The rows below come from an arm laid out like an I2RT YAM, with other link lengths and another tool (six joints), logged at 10 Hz.
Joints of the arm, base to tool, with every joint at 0 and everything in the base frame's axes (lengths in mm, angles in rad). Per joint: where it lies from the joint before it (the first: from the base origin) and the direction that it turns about. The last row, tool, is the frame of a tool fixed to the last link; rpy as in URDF.
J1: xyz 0 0 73.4 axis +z
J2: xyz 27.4 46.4 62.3 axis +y
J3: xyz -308.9 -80.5 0 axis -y
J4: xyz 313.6 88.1 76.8 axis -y
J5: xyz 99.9 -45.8 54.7 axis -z
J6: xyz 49.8 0 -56.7 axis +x
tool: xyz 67 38 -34 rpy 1.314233 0.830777 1.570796
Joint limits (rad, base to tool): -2.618..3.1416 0..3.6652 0..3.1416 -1.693..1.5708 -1.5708..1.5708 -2.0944..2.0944
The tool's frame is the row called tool.
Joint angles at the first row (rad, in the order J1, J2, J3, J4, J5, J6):
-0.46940, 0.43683, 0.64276, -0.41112, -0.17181, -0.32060
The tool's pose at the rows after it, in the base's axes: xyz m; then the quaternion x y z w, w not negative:
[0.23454 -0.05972 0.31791 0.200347 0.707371 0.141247 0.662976]
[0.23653 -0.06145 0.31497 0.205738 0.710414 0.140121 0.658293]
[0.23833 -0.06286 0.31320 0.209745 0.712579 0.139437 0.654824]
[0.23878 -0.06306 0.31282 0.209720 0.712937 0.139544 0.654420]
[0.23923 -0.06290 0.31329 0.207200 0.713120 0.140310 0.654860]
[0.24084 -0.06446 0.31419 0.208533 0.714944 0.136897 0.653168]
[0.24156 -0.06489 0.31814 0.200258 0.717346 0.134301 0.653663]
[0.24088 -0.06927 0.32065 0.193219 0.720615 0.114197 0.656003]
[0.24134 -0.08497 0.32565 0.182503 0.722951 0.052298 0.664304]
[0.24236 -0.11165 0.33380 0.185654 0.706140 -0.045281 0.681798]
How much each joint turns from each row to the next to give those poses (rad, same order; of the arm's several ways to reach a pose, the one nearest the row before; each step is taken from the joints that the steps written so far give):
-0.00002, -0.00049, -0.00156, 0.00559, 0.00277, -0.00001
0.00002, 0.01309, 0.00002, -0.00092, 0.00642, 0.00153
-0.00002, 0.01184, 0.00151, 0.00004, 0.00450, 0.00145
0.00000, 0.00200, -0.00046, 0.00144, -0.00036, -0.00038
0.00002, 0.00142, 0.00048, 0.00290, -0.00407, -0.00254
0.00154, 0.01258, 0.00794, -0.00055, 0.00777, -0.00400
0.00003, 0.00901, 0.01309, -0.00081, -0.00582, -0.01622
-0.00007, 0.00302, 0.00803, 0.00150, 0.02362, -0.03479
0.00002, 0.01075, 0.00623, 0.03357, 0.08607, -0.08588
0.00005, 0.00885, -0.01921, 0.10548, 0.15924, -0.09826

